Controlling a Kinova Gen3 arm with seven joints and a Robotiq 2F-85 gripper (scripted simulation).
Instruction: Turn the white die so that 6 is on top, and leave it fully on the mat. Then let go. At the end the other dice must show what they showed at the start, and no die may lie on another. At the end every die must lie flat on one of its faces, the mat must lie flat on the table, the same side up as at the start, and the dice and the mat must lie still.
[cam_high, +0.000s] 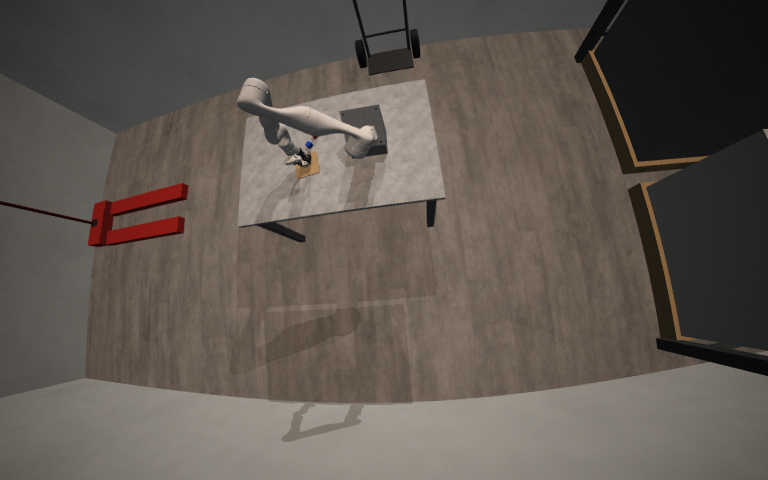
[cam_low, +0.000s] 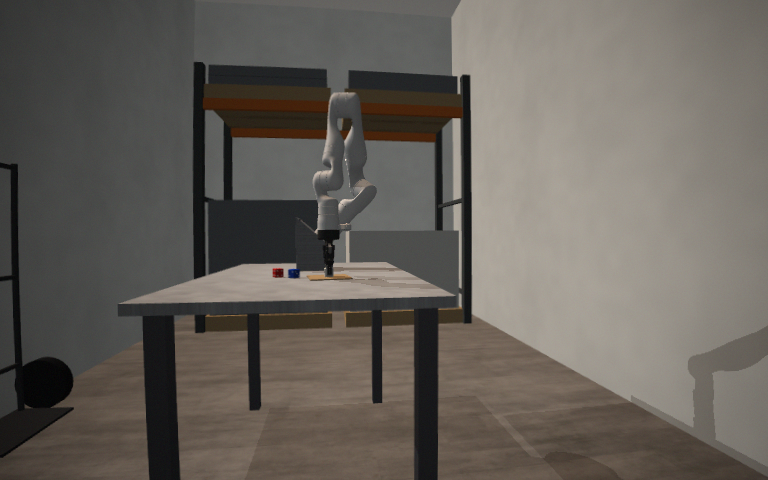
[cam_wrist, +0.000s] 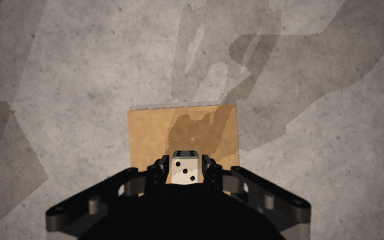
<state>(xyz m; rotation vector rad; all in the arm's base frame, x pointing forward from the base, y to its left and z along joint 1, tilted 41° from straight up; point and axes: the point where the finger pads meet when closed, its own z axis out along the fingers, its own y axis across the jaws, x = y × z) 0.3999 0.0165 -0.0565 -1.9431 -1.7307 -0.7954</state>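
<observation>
The white die lies 10 mm below my hand. From my hand the other things lie so: tan mat 20 mm below; red die 80 mm behind, 170 mm to the right, 10 mm below; blue die 40 mm behind, 120 mm to the right, 10 mm below.
</observation>
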